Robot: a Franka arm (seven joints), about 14 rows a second.
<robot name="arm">
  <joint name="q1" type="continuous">
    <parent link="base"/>
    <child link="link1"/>
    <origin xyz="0 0 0.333" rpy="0 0 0"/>
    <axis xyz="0 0 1"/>
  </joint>
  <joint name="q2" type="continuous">
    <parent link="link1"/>
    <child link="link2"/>
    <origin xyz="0 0 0" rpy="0 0 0"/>
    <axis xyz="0 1 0"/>
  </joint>
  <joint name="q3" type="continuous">
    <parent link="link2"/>
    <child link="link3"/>
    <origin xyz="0 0 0.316" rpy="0 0 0"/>
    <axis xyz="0 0 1"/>
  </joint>
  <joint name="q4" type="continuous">
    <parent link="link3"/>
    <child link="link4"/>
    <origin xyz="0.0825 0 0" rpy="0 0 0"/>
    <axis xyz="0 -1 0"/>
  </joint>
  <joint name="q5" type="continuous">
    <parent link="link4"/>
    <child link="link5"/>
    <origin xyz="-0.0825 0 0.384" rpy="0 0 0"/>
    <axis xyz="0 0 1"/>
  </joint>
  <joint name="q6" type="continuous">
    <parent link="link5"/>
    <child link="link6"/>
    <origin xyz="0 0 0" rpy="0 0 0"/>
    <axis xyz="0 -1 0"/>
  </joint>
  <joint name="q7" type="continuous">
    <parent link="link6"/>
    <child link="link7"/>
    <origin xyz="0.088 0 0" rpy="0 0 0"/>
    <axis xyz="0 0 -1"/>
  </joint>
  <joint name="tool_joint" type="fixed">
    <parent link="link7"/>
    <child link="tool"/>
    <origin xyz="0 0 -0.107" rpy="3.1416 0 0"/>
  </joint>
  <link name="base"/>
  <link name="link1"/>
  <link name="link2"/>
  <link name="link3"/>
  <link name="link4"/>
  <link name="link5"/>
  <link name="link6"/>
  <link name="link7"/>
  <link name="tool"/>
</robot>
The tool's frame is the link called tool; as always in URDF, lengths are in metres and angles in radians. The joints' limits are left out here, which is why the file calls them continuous.
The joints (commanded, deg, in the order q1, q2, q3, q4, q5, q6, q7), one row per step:
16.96, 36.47, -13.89, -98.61, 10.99, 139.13, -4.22
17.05, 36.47, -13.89, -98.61, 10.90, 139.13, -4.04
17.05, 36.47, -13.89, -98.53, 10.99, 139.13, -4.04
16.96, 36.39, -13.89, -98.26, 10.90, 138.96, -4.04
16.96, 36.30, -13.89, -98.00, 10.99, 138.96, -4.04
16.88, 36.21, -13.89, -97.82, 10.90, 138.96, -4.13
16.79, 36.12, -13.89, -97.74, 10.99, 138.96, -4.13
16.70, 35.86, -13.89, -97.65, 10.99, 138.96, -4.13
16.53, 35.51, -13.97, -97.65, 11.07, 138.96, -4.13
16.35, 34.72, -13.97, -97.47, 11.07, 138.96, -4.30
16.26, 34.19, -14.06, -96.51, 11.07, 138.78, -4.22
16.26, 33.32, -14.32, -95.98, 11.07, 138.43, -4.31
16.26, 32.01, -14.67, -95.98, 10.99, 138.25, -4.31
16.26, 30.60, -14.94, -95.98, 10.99, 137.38, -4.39
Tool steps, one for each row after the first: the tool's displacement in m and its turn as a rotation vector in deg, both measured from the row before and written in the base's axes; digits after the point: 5 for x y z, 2 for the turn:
-0.00009, 0.00106, 0.00000, -0.05, 0.00, -0.03
0.00042, 0.00013, 0.00059, 0.07, -0.08, -0.05
0.00133, -0.00059, 0.00265, -0.01, -0.17, 0.01
0.00149, 0.00046, 0.00299, 0.12, -0.34, -0.02
0.00114, -0.00063, 0.00240, -0.03, -0.26, 0.10
0.00063, -0.00090, 0.00165, 0.10, -0.17, -0.14
0.00092, -0.00082, 0.00372, 0.08, -0.34, -0.08
0.00071, -0.00272, 0.00422, 0.11, -0.35, -0.29
0.00204, -0.00159, 0.01064, 0.22, -0.94, 0.01
0.00503, -0.00044, 0.01348, 0.20, -1.29, -0.11
0.00282, -0.00173, 0.01421, 0.15, -1.05, -0.05
0.00073, -0.00345, 0.01571, 0.13, -1.13, -0.24
-0.00070, -0.00261, 0.01546, 0.29, -0.53, -0.13

